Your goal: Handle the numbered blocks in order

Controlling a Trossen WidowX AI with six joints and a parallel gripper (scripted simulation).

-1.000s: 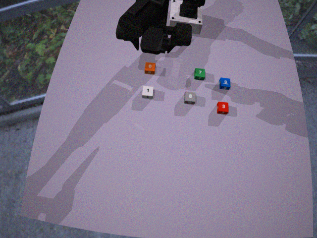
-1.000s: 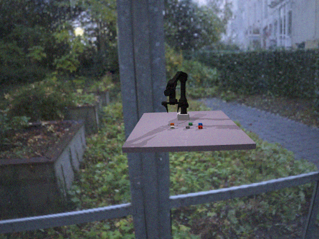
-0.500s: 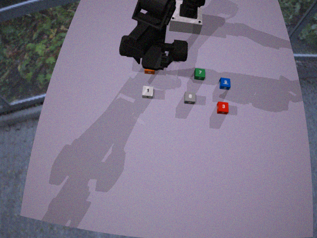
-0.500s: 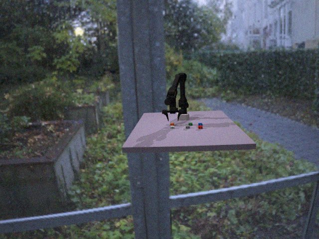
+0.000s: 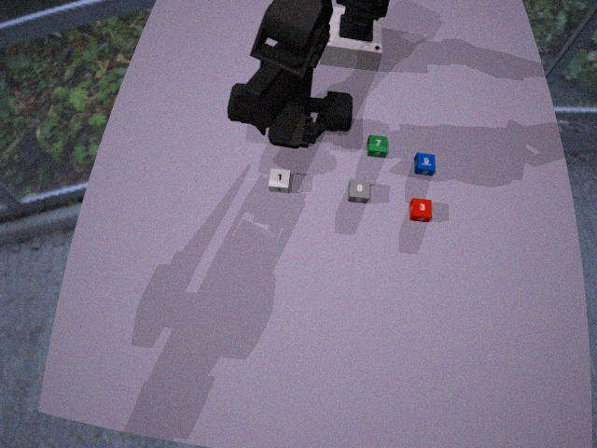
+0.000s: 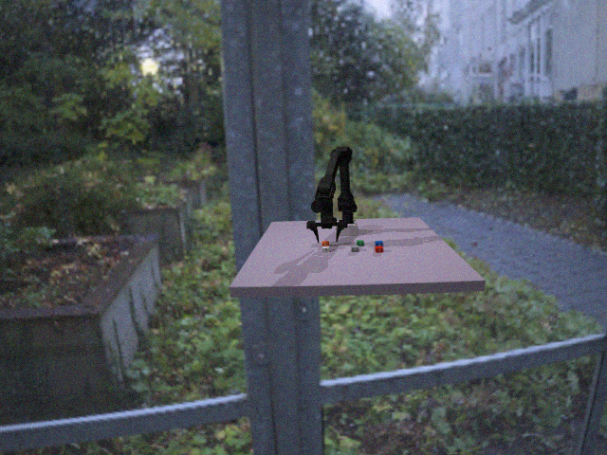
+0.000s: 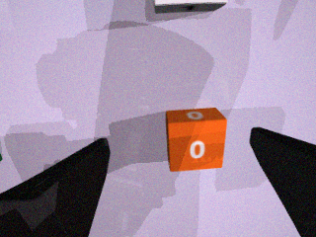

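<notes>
Now: the orange block 10 mm to the right of my gripper tip and 10 mm below it. Also, from my gripper tip: grey block 120 mm to the left, 80 mm ahead, 10 mm below; then white 1 block 80 mm ahead, 10 mm below; then green block 150 mm to the left, 10 mm below, 10 mm behind.
</notes>
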